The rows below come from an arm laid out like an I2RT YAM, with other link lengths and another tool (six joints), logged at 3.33 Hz.
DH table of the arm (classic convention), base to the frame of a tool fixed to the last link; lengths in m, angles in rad. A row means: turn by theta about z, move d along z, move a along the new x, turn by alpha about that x. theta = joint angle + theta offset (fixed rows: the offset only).
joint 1: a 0.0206, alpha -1.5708, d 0.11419, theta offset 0
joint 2: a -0.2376, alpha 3.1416, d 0, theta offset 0
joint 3: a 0.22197, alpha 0, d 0, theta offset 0.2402
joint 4: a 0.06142, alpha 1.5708, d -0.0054, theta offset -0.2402
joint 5: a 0, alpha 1.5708, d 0.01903, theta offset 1.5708
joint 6: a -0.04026, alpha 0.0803, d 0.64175, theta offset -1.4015
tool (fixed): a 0, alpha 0, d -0.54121, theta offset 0
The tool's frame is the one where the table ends.
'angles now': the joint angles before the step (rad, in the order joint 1, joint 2, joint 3, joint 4, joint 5, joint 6). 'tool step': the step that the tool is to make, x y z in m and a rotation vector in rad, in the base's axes. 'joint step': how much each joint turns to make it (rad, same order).
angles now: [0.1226, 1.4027, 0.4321, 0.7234, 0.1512, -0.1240]
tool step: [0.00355, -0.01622, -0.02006, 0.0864, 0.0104, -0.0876]
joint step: [-0.0741, 0.1030, -0.0058, 0.0929, -0.0088, 0.0885]
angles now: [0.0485, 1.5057, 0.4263, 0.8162, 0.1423, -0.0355]
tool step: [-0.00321, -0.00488, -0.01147, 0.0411, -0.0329, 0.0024]
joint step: [-0.0378, 0.0458, -0.0580, 0.1345, -0.0488, 0.0292]
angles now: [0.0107, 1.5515, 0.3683, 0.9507, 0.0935, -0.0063]
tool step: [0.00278, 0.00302, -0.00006, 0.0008, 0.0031, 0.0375]
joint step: [-0.0014, 0.0040, 0.0068, -0.0053, -0.0380, -0.0082]
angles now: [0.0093, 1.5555, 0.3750, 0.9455, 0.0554, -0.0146]
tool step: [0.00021, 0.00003, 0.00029, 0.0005, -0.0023, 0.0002]
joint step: [-0.0001, 0.0000, -0.0002, 0.0024, -0.0004, 0.0004]
